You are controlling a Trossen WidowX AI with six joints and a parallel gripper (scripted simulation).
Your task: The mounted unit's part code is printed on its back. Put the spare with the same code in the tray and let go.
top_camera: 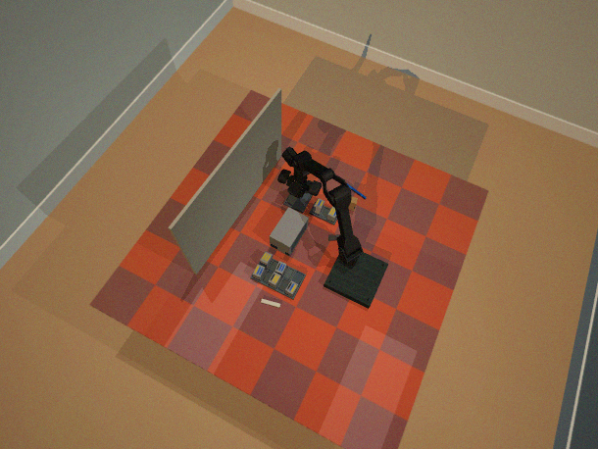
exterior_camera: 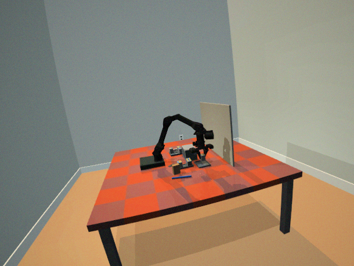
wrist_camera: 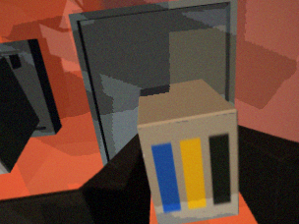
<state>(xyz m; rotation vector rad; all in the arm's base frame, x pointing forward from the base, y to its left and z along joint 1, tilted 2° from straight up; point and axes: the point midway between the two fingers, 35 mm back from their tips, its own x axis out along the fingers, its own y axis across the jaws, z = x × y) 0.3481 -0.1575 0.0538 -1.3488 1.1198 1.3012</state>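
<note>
Now: the grey tray 1 cm behind my gripper tip and 4 cm below it. Also, from my gripper tip: brown box: 22 cm behind, 9 cm to the right, 1 cm below; grey mounted unit: 7 cm behind, 20 cm to the left; tan spare block: 2 cm above.
</note>
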